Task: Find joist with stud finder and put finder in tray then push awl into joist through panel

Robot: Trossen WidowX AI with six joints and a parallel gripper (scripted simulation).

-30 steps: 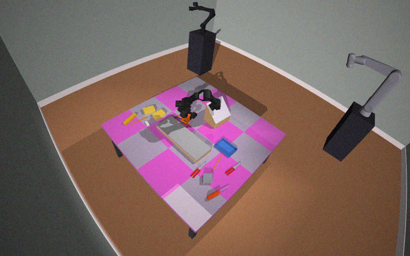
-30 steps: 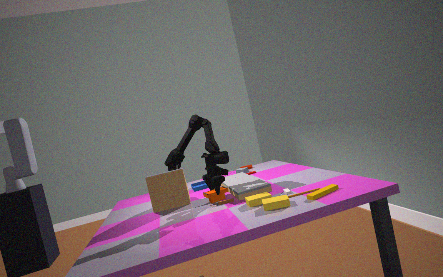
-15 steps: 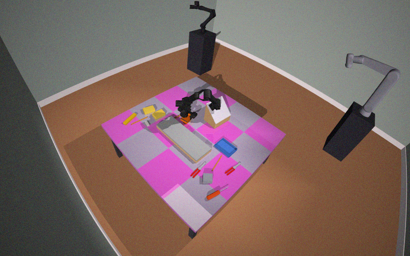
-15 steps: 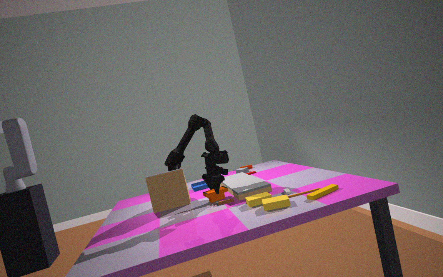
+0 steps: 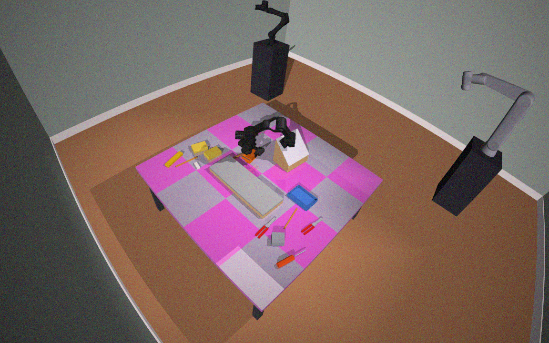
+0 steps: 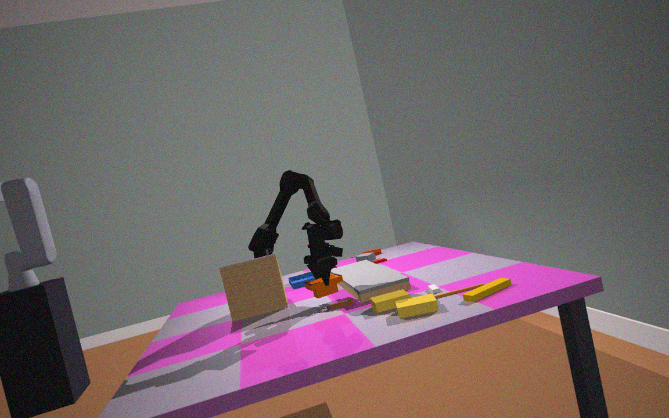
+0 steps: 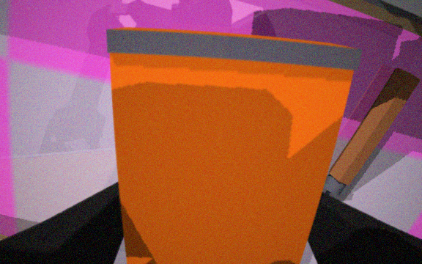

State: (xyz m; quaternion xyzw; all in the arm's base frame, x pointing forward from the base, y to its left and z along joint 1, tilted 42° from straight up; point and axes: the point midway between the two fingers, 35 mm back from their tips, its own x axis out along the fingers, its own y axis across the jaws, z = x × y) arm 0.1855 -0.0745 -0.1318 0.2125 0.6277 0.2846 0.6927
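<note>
The square indicator lies 4 cm below my gripper tip and 3 cm ahead of it. Also, from my gripper tip: brown-handled awl 9 cm to the right, 6 cm below, 1 cm behind; then small white block 30 cm ahead, 24 cm to the right, 6 cm below; then orange stud finder 2 cm below, 2 cm ahead.
</note>
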